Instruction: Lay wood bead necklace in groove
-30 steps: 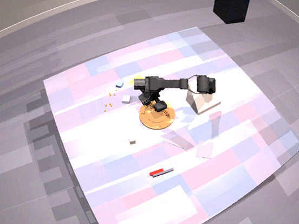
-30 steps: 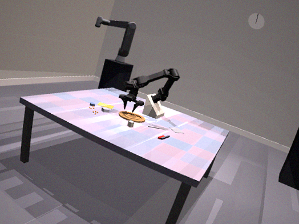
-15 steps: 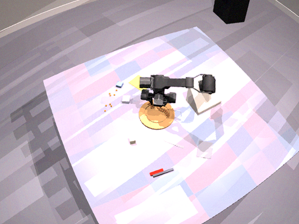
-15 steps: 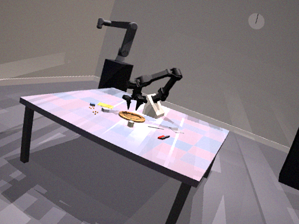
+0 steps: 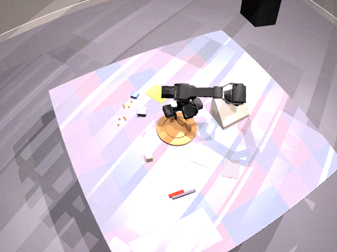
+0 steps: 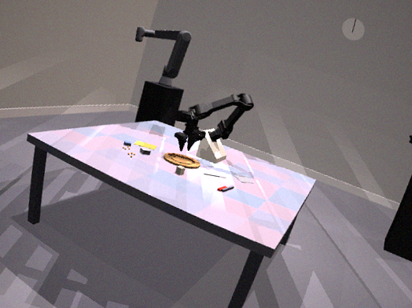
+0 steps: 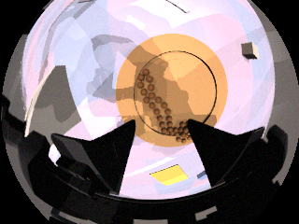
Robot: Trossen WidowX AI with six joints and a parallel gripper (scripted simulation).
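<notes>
The round bead board is 40 mm below my gripper tip, 30 mm ahead of it and 20 mm to the left of it. Round my gripper tip: white block 160 mm ahead, 140 mm to the right, 40 mm below; then thin rod 220 mm to the left, 50 mm below, 20 mm ahead; then yellow sheet 240 mm to the right, 50 mm below, 40 mm ahead.
</notes>
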